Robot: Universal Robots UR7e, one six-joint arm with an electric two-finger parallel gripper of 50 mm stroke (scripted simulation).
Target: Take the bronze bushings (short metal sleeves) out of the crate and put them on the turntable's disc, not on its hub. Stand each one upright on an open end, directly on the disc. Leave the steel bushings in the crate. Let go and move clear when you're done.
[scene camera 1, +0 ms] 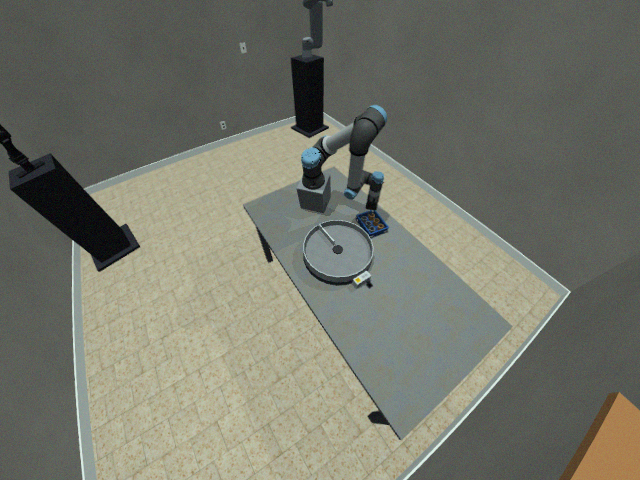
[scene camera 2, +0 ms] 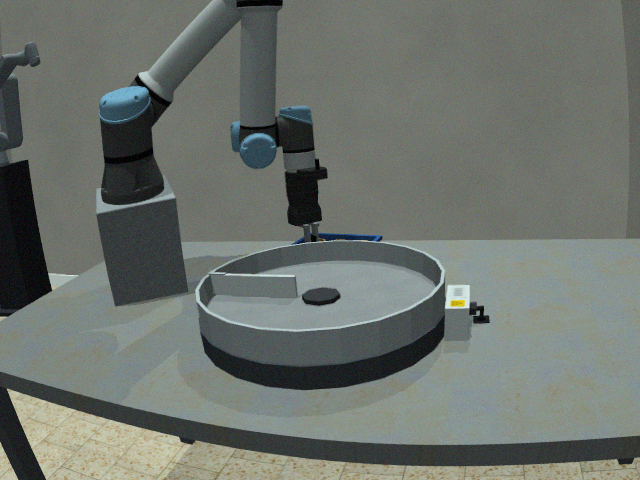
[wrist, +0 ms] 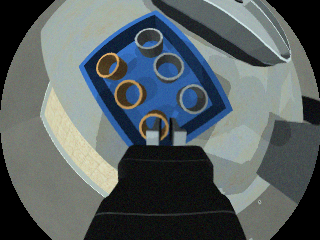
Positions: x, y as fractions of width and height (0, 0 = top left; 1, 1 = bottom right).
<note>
I see my gripper (wrist: 0.52, 0.52) and a blue crate (wrist: 0.50, 0.40).
</note>
